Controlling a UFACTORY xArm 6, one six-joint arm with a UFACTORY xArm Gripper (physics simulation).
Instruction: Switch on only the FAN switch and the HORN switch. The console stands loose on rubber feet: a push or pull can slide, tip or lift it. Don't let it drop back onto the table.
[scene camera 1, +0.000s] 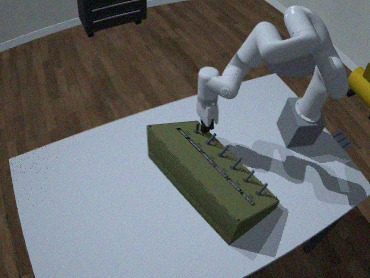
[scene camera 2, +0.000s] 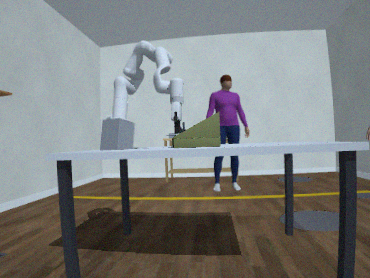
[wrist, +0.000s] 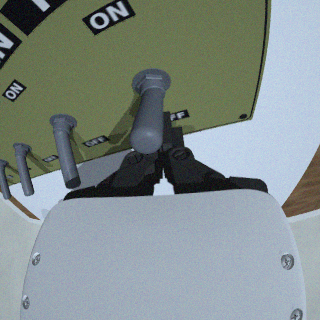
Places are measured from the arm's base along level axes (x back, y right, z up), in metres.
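Pixels of known places: gripper, fingertip midpoint: (scene camera 1: 205, 131) (scene camera 2: 177, 133); arm's base at its link origin: (scene camera 1: 307, 110) (scene camera 2: 118, 121).
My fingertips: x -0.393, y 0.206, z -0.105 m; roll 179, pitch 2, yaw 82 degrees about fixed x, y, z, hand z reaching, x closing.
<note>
Ahead of a thing's pixels: the offset from my fingertips to its top centre. "spot": to the spot under its first point.
The olive console (scene camera 1: 186, 182) (scene camera 2: 202, 142) (wrist: 210, 85) sits on the table, its sloped top carrying a row of grey levers. Its name strip is too blurred to read. The end lever, FAN by position @[spot: dx -0.039, dy +0.002, dz +0.032 m] (scene camera 1: 197, 129) (wrist: 149, 115), stands more upright than the others in scene camera 1. The neighbouring HORN lever @[dx -0.019, dy -0.064, dz +0.051 m] (scene camera 1: 211, 139) (wrist: 65, 155) leans toward its OFF label. My gripper (scene camera 1: 205, 129) (scene camera 2: 177, 130) (wrist: 161, 128) is shut and empty. Its fingertips are at the FAN lever, on its OFF side, partly hidden behind it; contact is not clear.
Several more levers @[spot: dx -0.014, dy -0.211, dz +0.035 m] (scene camera 1: 236, 163) (wrist: 23, 170) continue along the console, leaning toward the arm's side. The white table (scene camera 1: 90, 200) (scene camera 2: 260, 149) carries the console and the grey arm base (scene camera 1: 300, 130) (scene camera 2: 117, 134). A person (scene camera 2: 227, 112) stands beyond the table.
</note>
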